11 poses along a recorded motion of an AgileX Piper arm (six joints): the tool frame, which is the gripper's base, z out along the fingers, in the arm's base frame.
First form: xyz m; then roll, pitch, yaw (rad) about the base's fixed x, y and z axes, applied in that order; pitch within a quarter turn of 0, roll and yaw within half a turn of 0.
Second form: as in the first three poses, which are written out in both.
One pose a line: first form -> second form
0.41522 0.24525 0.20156 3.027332 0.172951 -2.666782 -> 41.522 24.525 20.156 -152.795 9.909 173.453
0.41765 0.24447 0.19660 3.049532 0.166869 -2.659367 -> 41.765 24.447 19.660 -152.371 9.561 174.725
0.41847 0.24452 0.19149 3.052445 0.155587 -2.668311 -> 41.847 24.452 19.149 -152.883 8.914 174.892
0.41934 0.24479 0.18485 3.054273 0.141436 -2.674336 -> 41.934 24.479 18.485 -153.228 8.104 174.997
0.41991 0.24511 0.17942 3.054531 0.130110 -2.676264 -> 41.991 24.511 17.942 -153.339 7.455 175.012
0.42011 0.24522 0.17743 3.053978 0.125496 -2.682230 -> 42.011 24.522 17.743 -153.680 7.190 174.980
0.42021 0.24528 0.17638 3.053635 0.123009 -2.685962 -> 42.021 24.528 17.638 -153.894 7.048 174.960
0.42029 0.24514 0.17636 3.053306 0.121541 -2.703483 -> 42.029 24.514 17.636 -154.898 6.964 174.942
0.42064 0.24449 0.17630 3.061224 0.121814 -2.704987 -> 42.064 24.449 17.630 -154.984 6.979 175.395
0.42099 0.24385 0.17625 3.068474 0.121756 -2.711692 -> 42.099 24.385 17.625 -155.369 6.976 175.811
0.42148 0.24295 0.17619 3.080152 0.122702 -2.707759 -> 42.148 24.295 17.619 -155.143 7.030 176.480
